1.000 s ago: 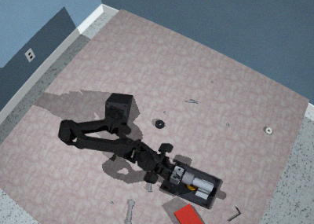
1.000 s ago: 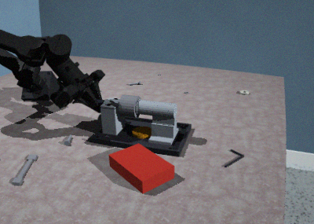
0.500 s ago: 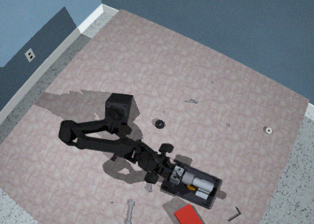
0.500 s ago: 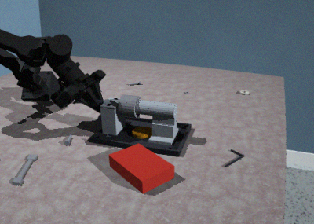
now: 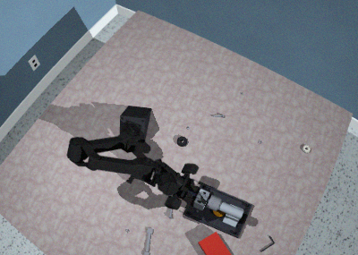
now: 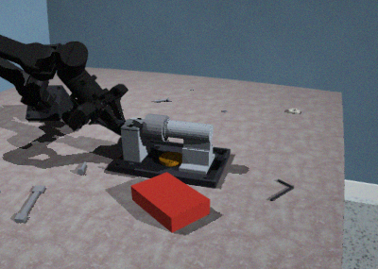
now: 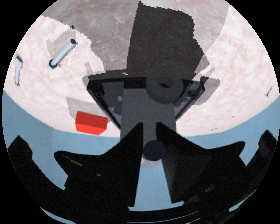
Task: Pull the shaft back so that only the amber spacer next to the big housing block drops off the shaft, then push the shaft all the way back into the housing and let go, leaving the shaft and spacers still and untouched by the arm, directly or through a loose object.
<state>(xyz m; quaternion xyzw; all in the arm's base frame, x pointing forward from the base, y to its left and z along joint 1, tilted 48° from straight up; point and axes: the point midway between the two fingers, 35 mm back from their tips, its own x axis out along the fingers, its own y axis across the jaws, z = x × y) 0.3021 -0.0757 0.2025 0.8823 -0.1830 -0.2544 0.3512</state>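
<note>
Now: hand 90 mm short of the dark shaft and 10 mm to the left of it. Round my hand: grey spacer: 110 mm ahead, 20 mm to the right; amber spacer: 130 mm ahead, 70 mm below, 20 mm to the right; red block: 180 mm to the right, 160 mm ahead, 70 mm below.
</note>
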